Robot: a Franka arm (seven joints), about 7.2 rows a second.
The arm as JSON. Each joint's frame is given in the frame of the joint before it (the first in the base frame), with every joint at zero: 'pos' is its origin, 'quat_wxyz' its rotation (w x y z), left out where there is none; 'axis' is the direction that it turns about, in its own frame. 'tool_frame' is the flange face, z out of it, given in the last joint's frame.
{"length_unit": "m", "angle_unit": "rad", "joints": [
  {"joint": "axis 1", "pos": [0.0, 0.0, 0.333], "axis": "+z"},
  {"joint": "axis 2", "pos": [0.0, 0.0, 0.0], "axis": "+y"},
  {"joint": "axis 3", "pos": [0.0, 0.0, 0.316], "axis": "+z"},
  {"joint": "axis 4", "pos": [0.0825, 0.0, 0.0], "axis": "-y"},
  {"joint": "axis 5", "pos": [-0.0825, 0.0, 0.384], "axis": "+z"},
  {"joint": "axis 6", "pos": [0.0, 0.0, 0.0], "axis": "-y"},
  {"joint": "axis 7", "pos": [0.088, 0.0, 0.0], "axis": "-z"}
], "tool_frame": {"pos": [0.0, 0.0, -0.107], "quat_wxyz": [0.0, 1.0, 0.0, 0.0]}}
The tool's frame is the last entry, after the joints.
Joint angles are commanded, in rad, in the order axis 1, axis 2, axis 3, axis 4, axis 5, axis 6, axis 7. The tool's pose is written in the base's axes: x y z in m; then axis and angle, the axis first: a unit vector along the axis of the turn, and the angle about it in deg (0 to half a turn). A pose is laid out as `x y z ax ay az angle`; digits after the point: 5 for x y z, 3 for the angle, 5 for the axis.
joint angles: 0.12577, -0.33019, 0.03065, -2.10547, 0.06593, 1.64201, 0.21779
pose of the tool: 0.43480 0.07665 0.54381 -0.99685 0.03629 0.07058 178.295
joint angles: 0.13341, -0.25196, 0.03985, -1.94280, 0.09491, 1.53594, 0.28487
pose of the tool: 0.45375 0.09186 0.57650 -0.99466 0.05860 0.08500 177.270
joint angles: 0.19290, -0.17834, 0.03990, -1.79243, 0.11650, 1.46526, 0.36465
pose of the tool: 0.46707 0.12623 0.60617 -0.99411 0.06440 0.08712 176.515
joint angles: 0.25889, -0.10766, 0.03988, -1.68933, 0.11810, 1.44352, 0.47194
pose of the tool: 0.47862 0.16302 0.61697 -0.99289 0.08300 0.08526 176.939
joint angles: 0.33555, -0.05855, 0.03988, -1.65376, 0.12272, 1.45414, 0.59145
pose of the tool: 0.48008 0.20520 0.60890 -0.99040 0.10467 0.09026 177.651
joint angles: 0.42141, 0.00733, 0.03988, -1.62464, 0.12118, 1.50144, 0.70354
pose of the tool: 0.48335 0.25540 0.59055 -0.98887 0.12011 0.08776 178.294
